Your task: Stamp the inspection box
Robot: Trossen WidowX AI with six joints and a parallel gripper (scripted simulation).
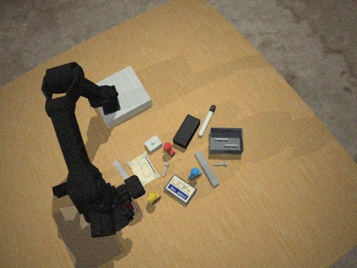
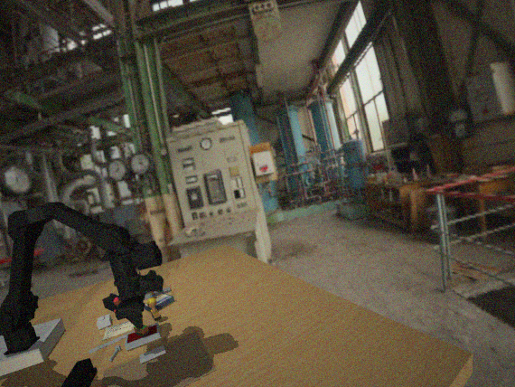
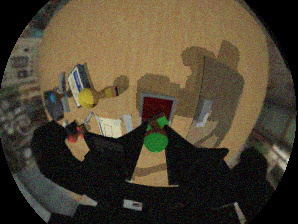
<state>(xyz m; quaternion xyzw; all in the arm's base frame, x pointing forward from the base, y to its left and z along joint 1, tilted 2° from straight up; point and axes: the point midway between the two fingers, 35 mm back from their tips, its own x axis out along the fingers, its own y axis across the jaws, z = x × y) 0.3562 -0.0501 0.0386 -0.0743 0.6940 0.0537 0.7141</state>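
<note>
The green-knobbed stamp is right at my gripper tip. Also, from my gripper tip: yellow stamp (2 cm ahead, 10 cm to the left, 2 cm below); then red ink pad (3 cm below); then cream card (9 cm behind, 10 cm to the left, 4 cm below).
</note>
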